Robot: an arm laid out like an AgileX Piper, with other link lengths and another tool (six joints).
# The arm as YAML. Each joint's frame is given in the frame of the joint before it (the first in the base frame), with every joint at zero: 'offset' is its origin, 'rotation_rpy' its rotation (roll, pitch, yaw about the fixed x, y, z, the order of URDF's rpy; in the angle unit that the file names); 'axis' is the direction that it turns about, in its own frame. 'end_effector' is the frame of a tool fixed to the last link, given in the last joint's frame.
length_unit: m
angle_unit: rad
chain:
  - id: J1
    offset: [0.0, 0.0, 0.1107]
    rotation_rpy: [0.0, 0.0, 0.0]
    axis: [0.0, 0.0, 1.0]
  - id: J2
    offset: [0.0, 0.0, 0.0]
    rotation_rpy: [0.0, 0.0, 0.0]
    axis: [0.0, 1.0, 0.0]
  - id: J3
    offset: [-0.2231, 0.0, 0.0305]
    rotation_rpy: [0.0, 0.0, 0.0]
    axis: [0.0, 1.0, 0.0]
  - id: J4
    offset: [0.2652, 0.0, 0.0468]
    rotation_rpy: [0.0, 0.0, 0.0]
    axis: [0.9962, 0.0, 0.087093]
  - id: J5
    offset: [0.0, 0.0, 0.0]
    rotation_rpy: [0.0, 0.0, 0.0]
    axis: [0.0, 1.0, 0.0]
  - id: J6
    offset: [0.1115, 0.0, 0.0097]
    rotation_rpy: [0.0, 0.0, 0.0]
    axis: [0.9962, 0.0, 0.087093]
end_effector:
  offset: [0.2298, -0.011, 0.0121]
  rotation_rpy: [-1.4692, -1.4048, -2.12]
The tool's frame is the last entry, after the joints.
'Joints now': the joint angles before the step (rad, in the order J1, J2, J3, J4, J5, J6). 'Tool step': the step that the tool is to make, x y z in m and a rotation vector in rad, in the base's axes. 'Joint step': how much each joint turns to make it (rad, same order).
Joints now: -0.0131, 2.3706, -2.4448, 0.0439, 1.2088, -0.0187
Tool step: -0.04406, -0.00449, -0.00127, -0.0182, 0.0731, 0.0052
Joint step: 0.0000, -0.1742, 0.2483, -0.0155, -0.0010, -0.0081
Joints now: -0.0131, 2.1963, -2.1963, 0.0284, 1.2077, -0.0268
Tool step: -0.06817, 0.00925, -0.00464, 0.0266, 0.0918, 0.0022
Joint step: 0.0000, -0.2350, 0.3273, 0.0259, -0.0001, -0.0012
